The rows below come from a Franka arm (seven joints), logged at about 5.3 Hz.
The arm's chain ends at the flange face. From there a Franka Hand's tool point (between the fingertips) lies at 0.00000 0.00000 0.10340 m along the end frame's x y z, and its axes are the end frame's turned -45 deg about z.
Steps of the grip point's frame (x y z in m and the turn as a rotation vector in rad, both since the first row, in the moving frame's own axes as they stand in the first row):
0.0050, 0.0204, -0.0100, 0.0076, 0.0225, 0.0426
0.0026, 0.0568, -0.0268, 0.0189, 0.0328, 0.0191
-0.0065, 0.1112, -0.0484, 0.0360, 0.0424, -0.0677
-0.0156, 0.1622, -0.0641, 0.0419, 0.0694, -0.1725
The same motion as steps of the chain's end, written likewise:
0.0168, 0.0131, -0.0100, 0.0213, 0.0105, 0.0426
0.0410, 0.0421, -0.0267, 0.0366, 0.0098, 0.0191
0.0738, 0.0890, -0.0482, 0.0554, 0.0045, -0.0677
0.1024, 0.1340, -0.0638, 0.0787, 0.0194, -0.1725

